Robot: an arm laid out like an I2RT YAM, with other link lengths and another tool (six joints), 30 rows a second.
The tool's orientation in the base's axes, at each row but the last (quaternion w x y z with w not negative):
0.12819, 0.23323, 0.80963, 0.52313
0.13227, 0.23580, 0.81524, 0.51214
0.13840, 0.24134, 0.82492, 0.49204
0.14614, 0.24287, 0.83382, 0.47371
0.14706, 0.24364, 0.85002, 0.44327
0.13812, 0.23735, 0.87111, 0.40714
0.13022, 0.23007, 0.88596, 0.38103
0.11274, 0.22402, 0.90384, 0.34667
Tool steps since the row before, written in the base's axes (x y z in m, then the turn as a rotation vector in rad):
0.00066, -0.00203, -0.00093, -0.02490, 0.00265, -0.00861
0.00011, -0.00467, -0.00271, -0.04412, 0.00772, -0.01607
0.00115, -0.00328, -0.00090, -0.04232, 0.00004, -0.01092
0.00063, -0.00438, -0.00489, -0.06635, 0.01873, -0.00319
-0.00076, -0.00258, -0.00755, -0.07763, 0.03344, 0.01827
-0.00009, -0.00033, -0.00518, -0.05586, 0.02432, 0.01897
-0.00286, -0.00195, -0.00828, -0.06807, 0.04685, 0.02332
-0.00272, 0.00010, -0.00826, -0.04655, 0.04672, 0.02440
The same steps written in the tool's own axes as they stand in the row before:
-0.00164, -0.00138, -0.00091, 0.02242, -0.01296, -0.00554
-0.00259, -0.00411, -0.00236, 0.04127, -0.02259, -0.00713
-0.00273, -0.00180, -0.00148, 0.03569, -0.02067, -0.01447
-0.00284, -0.00594, -0.00036, 0.06591, -0.01232, -0.01635
-0.00051, -0.00771, 0.00214, 0.08265, 0.00937, -0.02367
0.00015, -0.00422, 0.00301, 0.05933, 0.01140, -0.02054
0.00193, -0.00815, 0.00323, 0.08101, 0.02443, -0.01457
0.00283, -0.00642, 0.00515, 0.06208, 0.03211, -0.00771

